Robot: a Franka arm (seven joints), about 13 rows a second.
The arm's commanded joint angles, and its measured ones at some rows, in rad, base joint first. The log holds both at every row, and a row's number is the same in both.
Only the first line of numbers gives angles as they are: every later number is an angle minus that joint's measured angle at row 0.
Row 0, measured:
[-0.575 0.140 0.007 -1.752 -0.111 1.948 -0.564]
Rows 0 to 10, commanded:
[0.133 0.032 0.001 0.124 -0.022 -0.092 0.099]
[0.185 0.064 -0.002 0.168 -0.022 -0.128 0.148]
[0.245 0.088 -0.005 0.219 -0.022 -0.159 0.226]
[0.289 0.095 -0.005 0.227 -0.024 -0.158 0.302]
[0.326 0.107 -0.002 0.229 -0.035 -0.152 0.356]
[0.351 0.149 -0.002 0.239 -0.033 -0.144 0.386]
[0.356 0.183 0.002 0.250 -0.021 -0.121 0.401]
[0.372 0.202 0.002 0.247 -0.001 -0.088 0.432]
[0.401 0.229 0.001 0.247 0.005 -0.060 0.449]
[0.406 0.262 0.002 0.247 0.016 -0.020 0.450]
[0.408 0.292 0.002 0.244 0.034 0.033 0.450]
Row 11, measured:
[0.394 0.223 0.010 0.204 0.002 -0.023 0.435]
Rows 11 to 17, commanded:
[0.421 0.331 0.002 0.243 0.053 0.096 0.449]
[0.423 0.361 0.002 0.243 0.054 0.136 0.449]
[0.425 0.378 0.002 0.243 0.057 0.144 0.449]
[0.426 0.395 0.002 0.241 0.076 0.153 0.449]
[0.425 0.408 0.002 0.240 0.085 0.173 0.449]
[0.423 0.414 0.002 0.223 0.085 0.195 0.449]
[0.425 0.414 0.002 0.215 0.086 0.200 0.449]
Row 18, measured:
[0.418 0.402 0.008 0.207 0.061 0.182 0.442]
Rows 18 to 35, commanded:
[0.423 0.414 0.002 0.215 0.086 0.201 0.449]
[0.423 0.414 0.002 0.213 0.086 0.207 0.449]
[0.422 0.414 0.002 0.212 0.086 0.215 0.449]
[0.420 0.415 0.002 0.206 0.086 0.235 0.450]
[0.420 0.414 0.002 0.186 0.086 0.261 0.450]
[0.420 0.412 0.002 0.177 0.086 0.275 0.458]
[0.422 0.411 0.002 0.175 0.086 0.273 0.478]
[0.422 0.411 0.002 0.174 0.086 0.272 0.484]
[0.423 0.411 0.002 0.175 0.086 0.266 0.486]
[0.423 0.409 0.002 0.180 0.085 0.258 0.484]
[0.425 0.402 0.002 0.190 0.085 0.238 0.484]
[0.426 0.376 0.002 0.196 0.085 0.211 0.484]
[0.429 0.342 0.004 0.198 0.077 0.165 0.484]
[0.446 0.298 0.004 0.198 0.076 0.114 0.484]
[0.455 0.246 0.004 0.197 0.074 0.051 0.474]
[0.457 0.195 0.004 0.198 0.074 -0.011 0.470]
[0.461 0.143 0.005 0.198 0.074 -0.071 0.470]
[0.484 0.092 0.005 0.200 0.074 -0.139 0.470]
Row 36, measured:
[0.456 0.202 0.010 0.231 0.065 -0.037 0.473]
